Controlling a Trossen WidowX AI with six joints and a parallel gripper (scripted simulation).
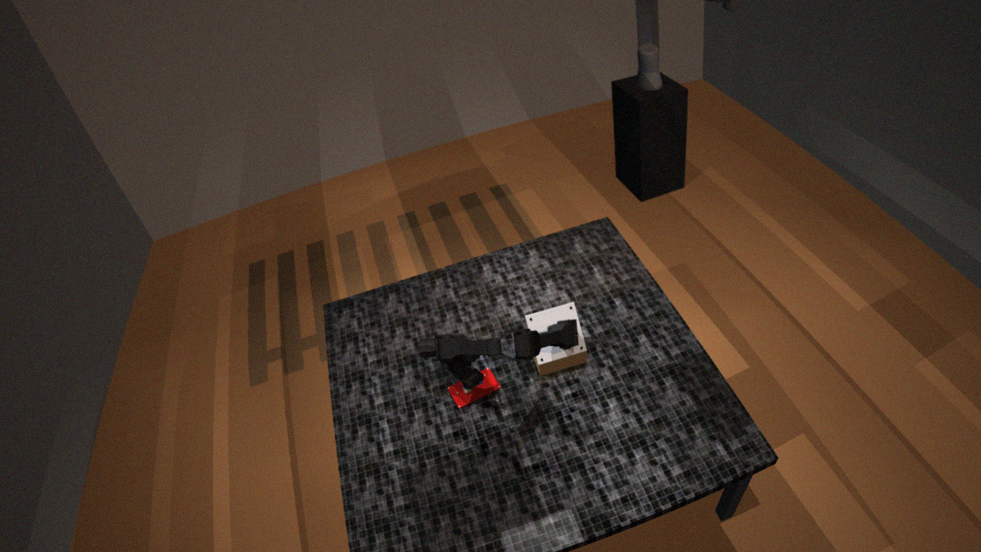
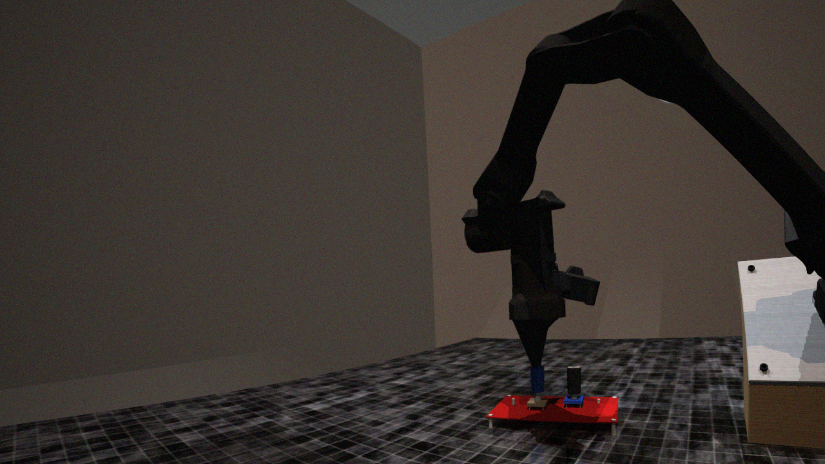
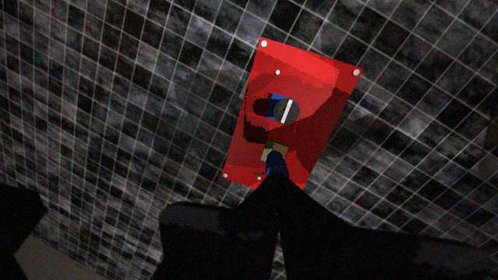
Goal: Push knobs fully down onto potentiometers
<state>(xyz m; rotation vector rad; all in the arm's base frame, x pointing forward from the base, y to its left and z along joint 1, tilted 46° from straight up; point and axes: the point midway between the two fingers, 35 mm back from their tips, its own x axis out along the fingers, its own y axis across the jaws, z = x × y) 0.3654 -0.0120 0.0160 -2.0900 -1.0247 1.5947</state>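
The blue knob lies 2 cm below my gripper tip.
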